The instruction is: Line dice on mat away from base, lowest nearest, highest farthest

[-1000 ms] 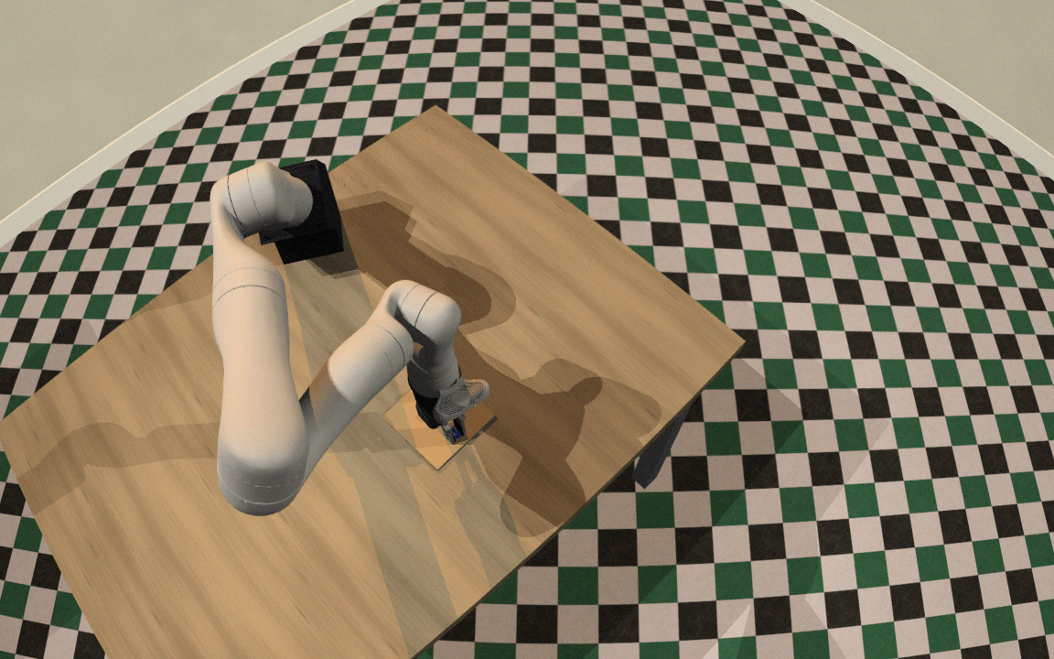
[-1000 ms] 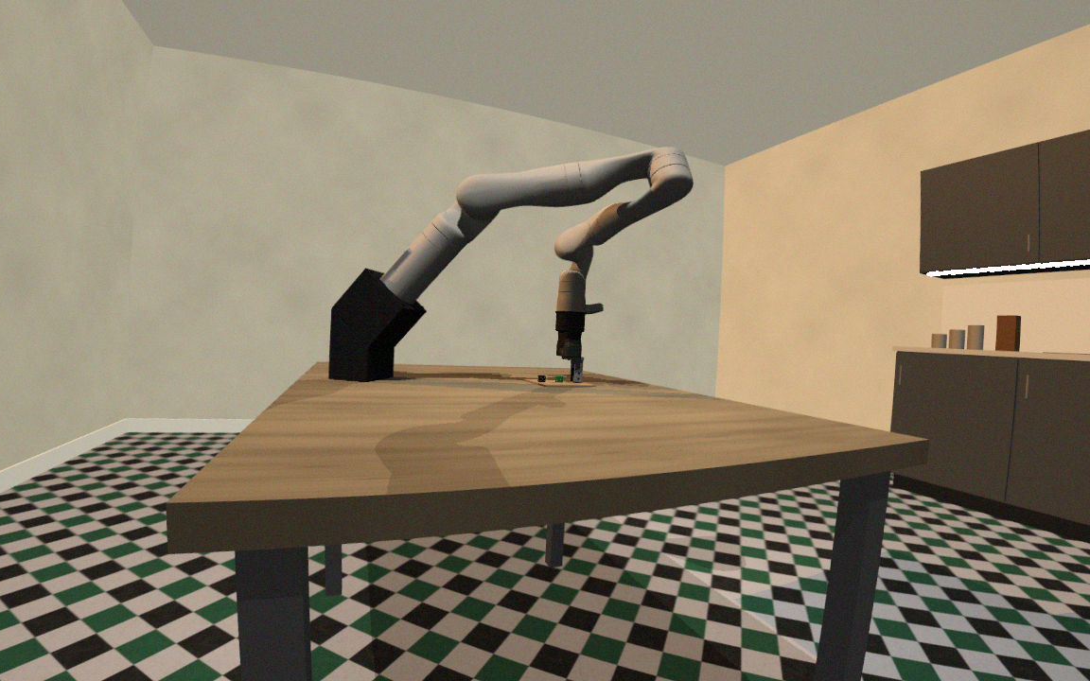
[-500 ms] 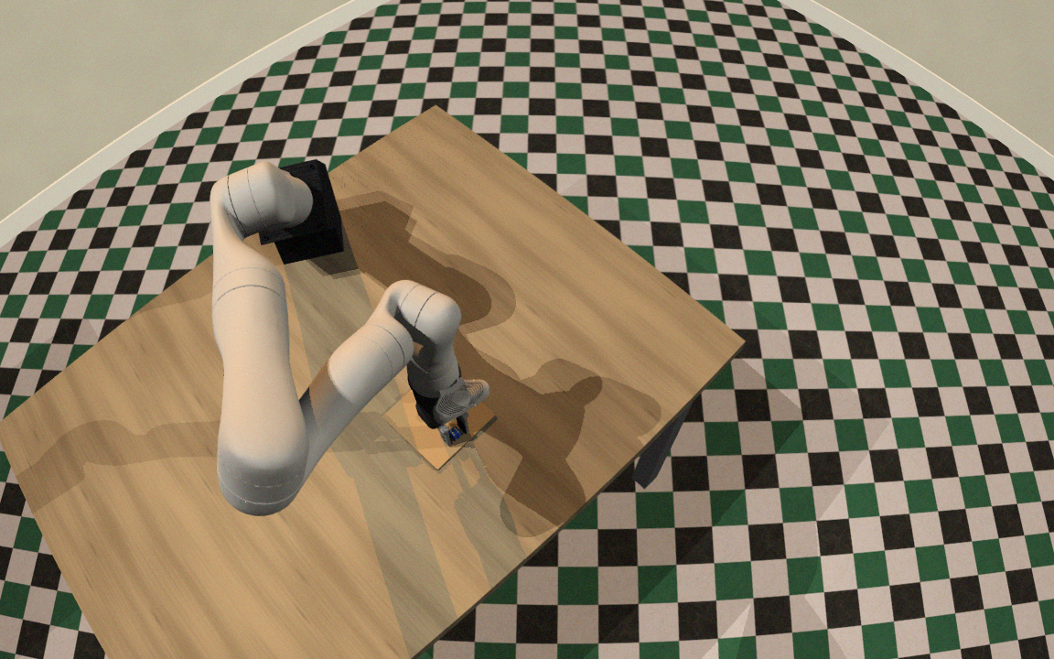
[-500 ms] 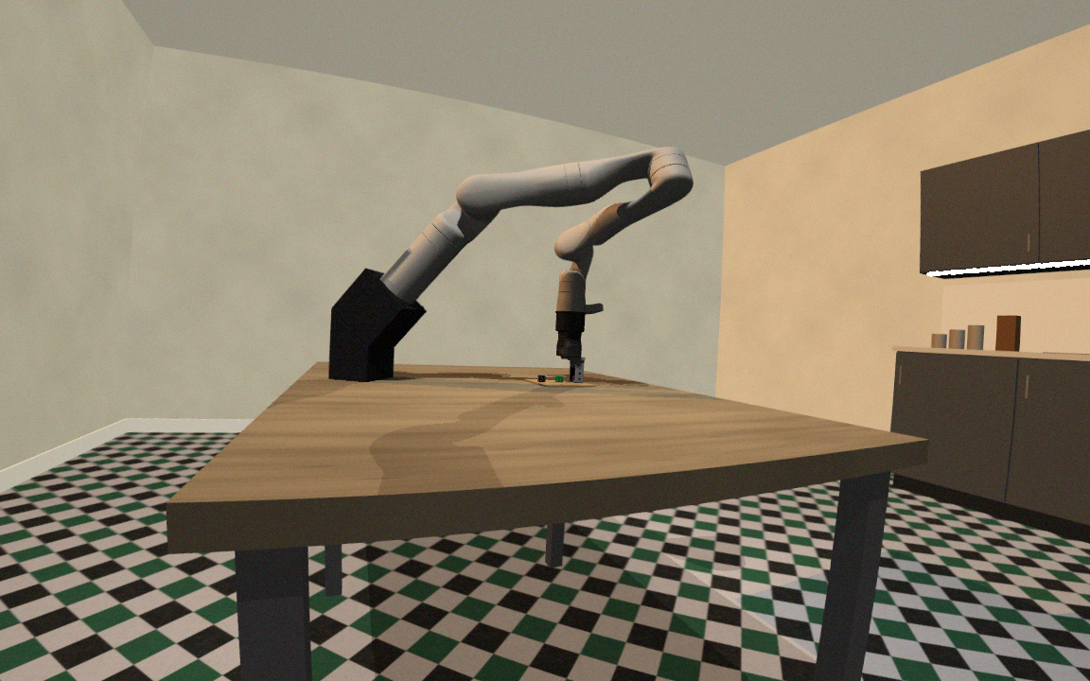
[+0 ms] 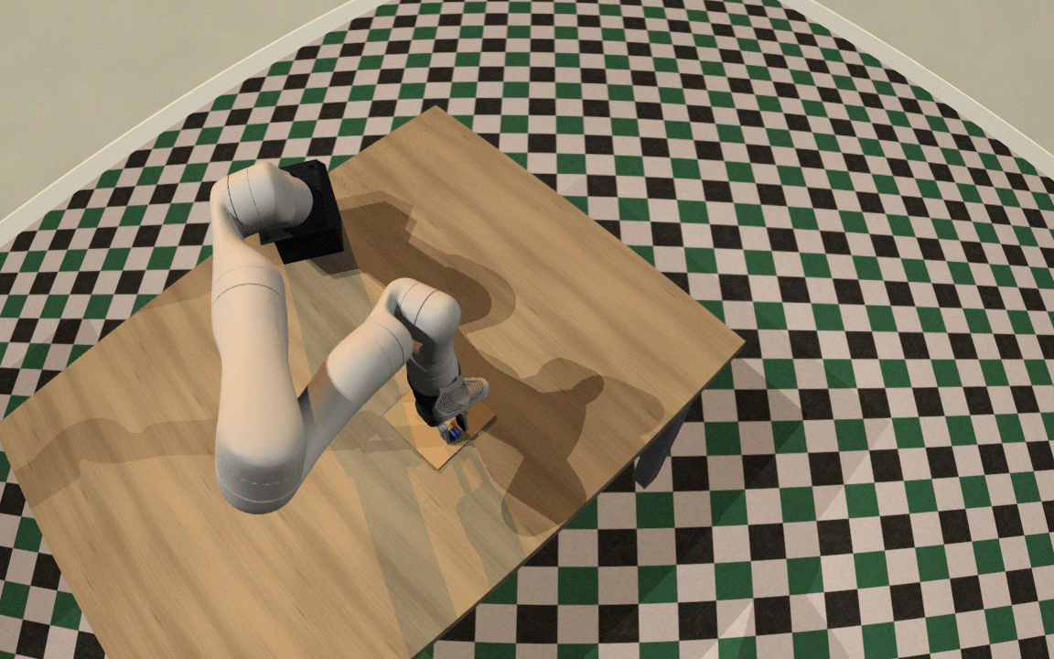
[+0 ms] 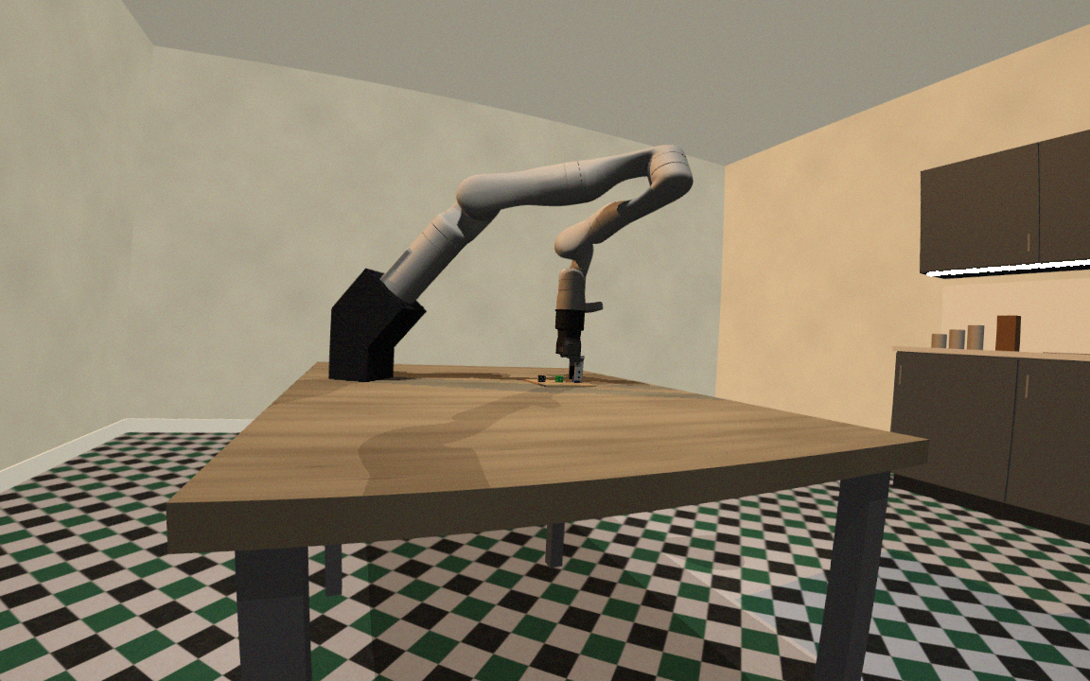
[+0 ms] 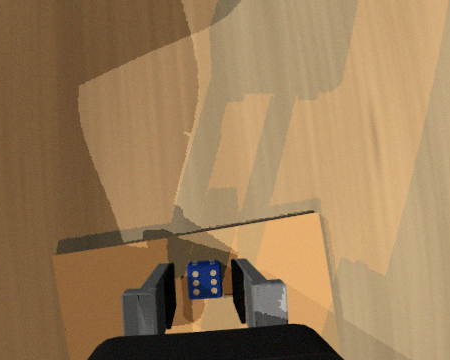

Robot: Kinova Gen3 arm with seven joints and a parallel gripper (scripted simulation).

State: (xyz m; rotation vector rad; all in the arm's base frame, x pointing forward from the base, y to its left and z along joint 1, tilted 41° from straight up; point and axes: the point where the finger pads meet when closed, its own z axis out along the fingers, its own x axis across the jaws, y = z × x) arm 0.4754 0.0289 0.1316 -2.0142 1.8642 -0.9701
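Now: hand 20 mm above the blue die. Also, from my hand: green die 50 mm behind, 20 mm below; then black die 90 mm behind, 20 mm below; then orange mat 50 mm behind, 30 mm below.
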